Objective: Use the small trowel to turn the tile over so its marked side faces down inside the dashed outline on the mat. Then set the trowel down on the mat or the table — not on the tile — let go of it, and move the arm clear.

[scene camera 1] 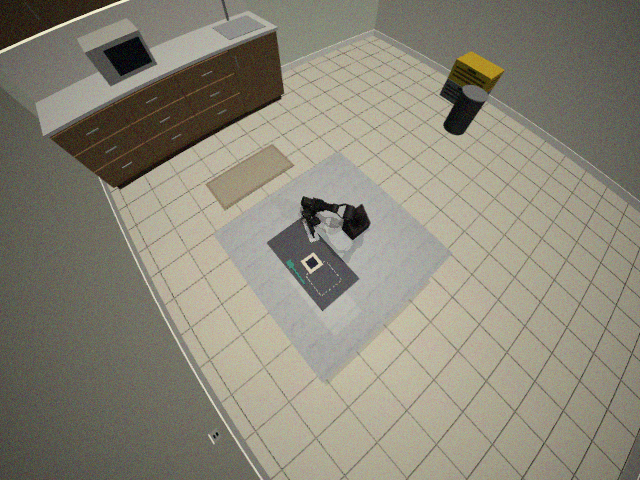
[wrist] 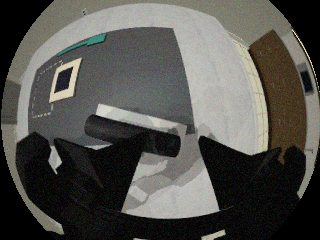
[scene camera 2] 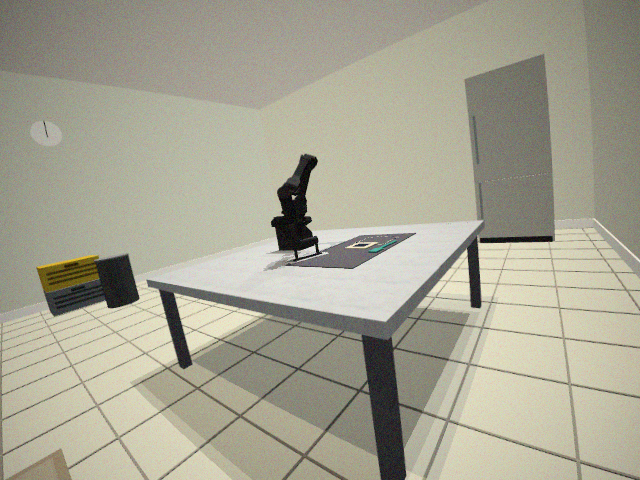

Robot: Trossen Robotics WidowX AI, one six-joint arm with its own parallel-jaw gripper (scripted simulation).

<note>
The gripper [scene camera 2: 296,239] is open, holding nothing. Further things: a tile [wrist: 64,82].
The gripper shows as well in the wrist view [wrist: 172,138].
</note>
